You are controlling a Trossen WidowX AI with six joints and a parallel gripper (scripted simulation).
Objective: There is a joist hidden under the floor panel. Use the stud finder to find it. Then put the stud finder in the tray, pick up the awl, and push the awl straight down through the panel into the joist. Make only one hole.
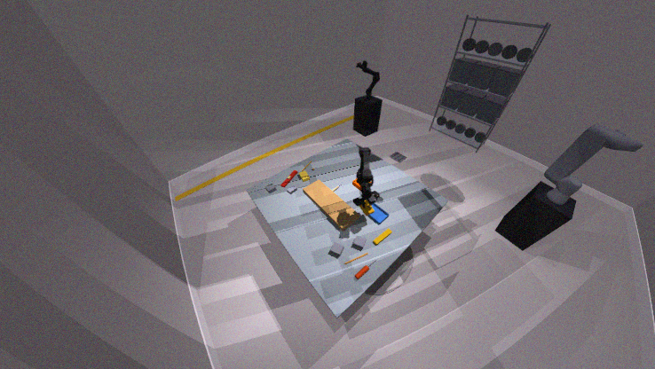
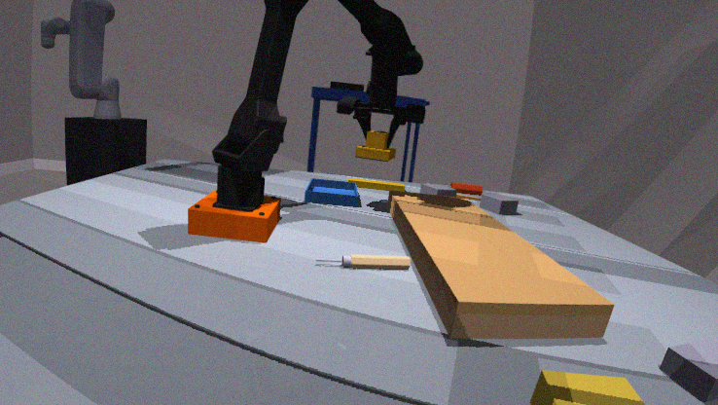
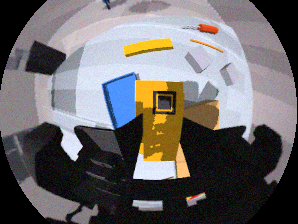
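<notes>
Now: the blue tray 12 cm below my gripper tip, 9 cm behind it and 3 cm to the left of it. From my gripper tip the other things lie so: green square light (3 cm above, 2 cm to the left); then yellow stud finder (2 cm above, 1 cm to the left); then yellow bar (21 cm to the left, 12 cm below, 1 cm ahead).
</notes>
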